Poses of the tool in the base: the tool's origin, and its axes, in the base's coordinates. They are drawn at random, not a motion.
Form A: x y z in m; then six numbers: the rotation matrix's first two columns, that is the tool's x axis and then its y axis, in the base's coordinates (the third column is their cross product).
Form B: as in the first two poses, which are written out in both.
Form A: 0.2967, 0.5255, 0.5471, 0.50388, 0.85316, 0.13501, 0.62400, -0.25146, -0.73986
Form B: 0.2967, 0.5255, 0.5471, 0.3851, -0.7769, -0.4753, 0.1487
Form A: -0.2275, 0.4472, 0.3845, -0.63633, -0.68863, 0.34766, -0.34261, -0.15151, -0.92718
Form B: -0.2275, 0.4472, 0.3845, 0.1348, -0.4046, 0.6372, -0.6419
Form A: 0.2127, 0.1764, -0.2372, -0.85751, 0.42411, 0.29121, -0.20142, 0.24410, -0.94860
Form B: 0.2127, 0.1764, -0.2372, 0.2563, -0.0746, -0.7459, 0.6102
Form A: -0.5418, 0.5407, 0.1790, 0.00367, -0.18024, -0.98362, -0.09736, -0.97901, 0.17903
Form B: -0.5418, 0.5407, 0.1790, 0.0296, 0.7078, -0.0981, -0.6990
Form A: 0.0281, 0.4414, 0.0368, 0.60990, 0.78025, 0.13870, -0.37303, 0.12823, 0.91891
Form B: 0.0281, 0.4414, 0.0368, 0.7258, 0.5274, 0.1930, 0.3972
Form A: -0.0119, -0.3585, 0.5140, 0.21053, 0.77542, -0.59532, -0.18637, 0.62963, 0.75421
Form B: -0.0119, -0.3585, 0.5140, 0.7275, 0.2756, 0.5343, 0.3305
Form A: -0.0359, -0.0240, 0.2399, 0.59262, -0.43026, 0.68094, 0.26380, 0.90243, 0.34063
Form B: -0.0359, -0.0240, 0.2399, 0.8865, 0.1023, -0.4067, -0.1957
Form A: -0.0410, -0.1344, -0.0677, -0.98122, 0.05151, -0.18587, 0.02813, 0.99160, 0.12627
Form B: -0.0410, -0.1344, -0.0677, 0.0948, 0.0200, 0.9934, 0.0616
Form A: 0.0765, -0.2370, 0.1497, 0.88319, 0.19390, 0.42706, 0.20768, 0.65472, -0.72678
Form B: 0.0765, -0.2370, 0.1497, 0.8769, -0.4155, -0.2416, -0.0039
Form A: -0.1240, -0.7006, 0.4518, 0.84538, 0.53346, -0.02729, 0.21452, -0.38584, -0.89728
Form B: -0.1240, -0.7006, 0.4518, 0.5047, -0.8173, -0.2288, 0.1580
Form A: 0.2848, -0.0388, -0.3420, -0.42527, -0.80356, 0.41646, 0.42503, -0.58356, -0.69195
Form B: 0.2848, -0.0388, -0.3420, 0.3811, -0.3770, 0.2510, -0.8060
